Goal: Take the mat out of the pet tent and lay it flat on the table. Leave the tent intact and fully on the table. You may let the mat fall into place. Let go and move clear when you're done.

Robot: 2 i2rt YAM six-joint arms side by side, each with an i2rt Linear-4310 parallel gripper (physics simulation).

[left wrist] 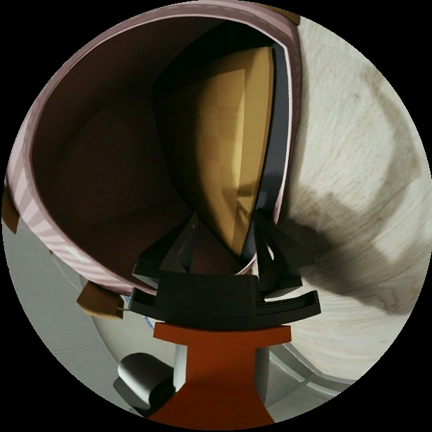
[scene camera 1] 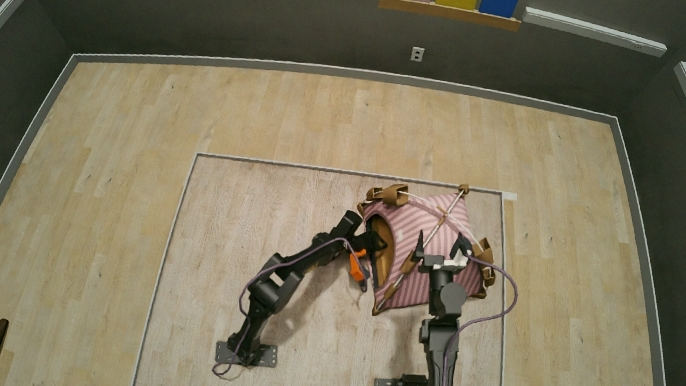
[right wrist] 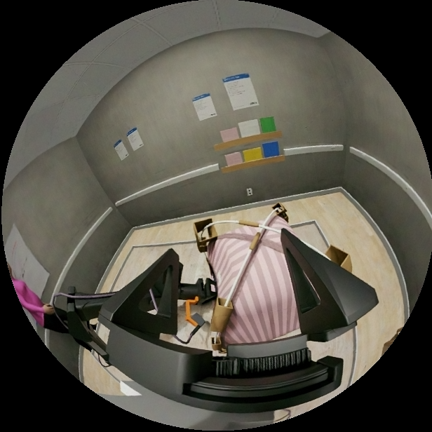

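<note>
The pink striped tent (scene camera 1: 452,220) (left wrist: 30,200) (right wrist: 267,295) stands upright on the table (scene camera 1: 280,200) (left wrist: 360,135), its round opening facing left in the scene view. The golden-brown mat (scene camera 1: 383,270) (left wrist: 227,130) lies inside on the tent floor, with a dark strip along its near edge. My left gripper (scene camera 1: 384,244) (left wrist: 224,213) is partly open at the opening. Its fingertips reach inside, around the mat's near corner in the left wrist view; contact cannot be told. My right gripper (scene camera 1: 440,235) (right wrist: 223,244) is wide open and empty above the tent. The mat's far part is hidden.
White poles (scene camera 1: 430,232) (right wrist: 246,270) cross over the tent, with brown pockets (scene camera 1: 395,194) (right wrist: 221,315) at their ends. The tent's far corner stands close to the table's back edge (scene camera 1: 320,168). The right arm (scene camera 1: 442,340) reaches in from the bottom of the scene view.
</note>
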